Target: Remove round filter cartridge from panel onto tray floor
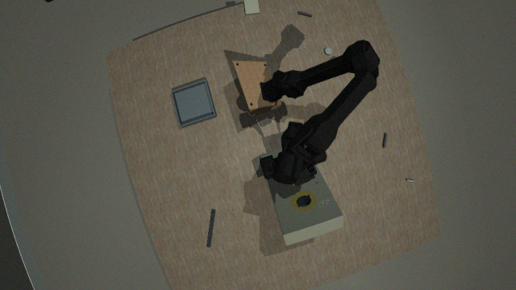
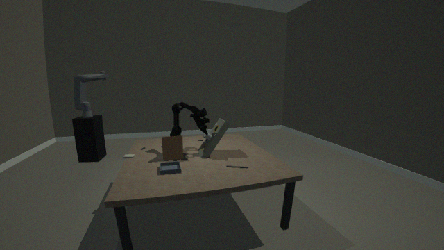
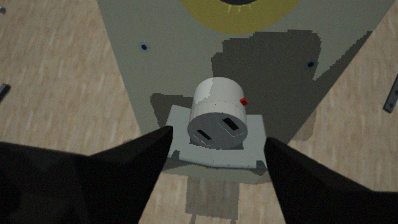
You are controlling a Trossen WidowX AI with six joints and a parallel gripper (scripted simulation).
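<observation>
Now: gripper tip 20 mm short of the round grey filter cartridge and 20 mm above it. Also, from my gripper tip: sloped service panel 60 mm ahead, 10 mm to the left, 40 mm below; grey tray 310 mm behind, 320 mm to the right, 180 mm below.
</observation>
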